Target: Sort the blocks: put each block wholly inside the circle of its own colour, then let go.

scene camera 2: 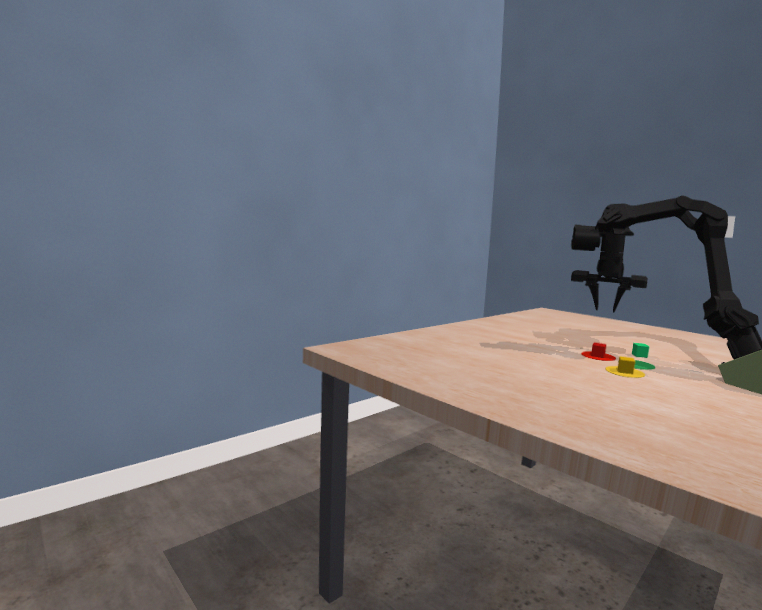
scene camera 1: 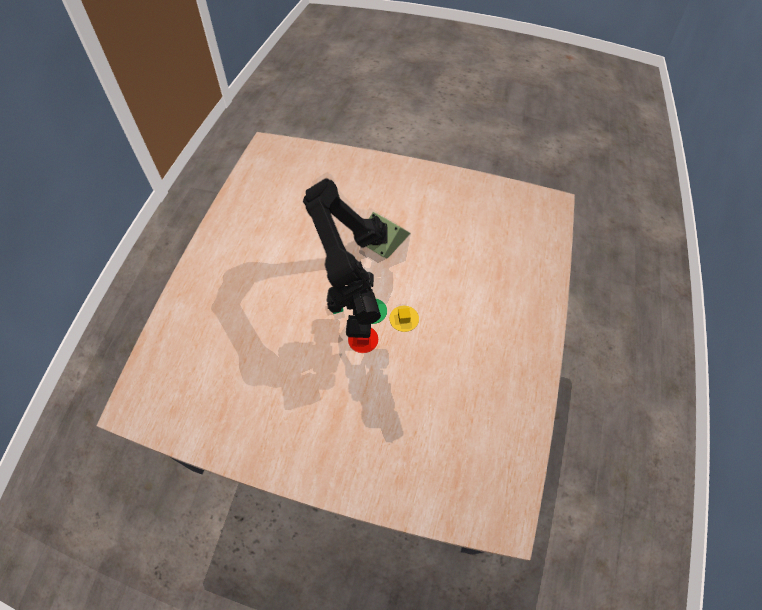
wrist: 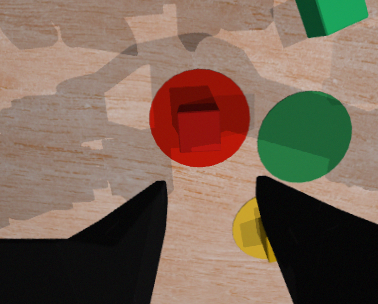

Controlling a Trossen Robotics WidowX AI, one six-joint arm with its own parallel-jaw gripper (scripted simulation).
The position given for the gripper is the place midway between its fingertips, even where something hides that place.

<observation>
In view: the gripper [scene camera 2: 605, 311], a green circle [wrist: 303, 137], a red circle [wrist: 197, 86] and a yellow circle [wrist: 246, 232].
The gripper shows as well in scene camera 1 [scene camera 1: 361, 318] and in the wrist view [wrist: 211, 188].
</observation>
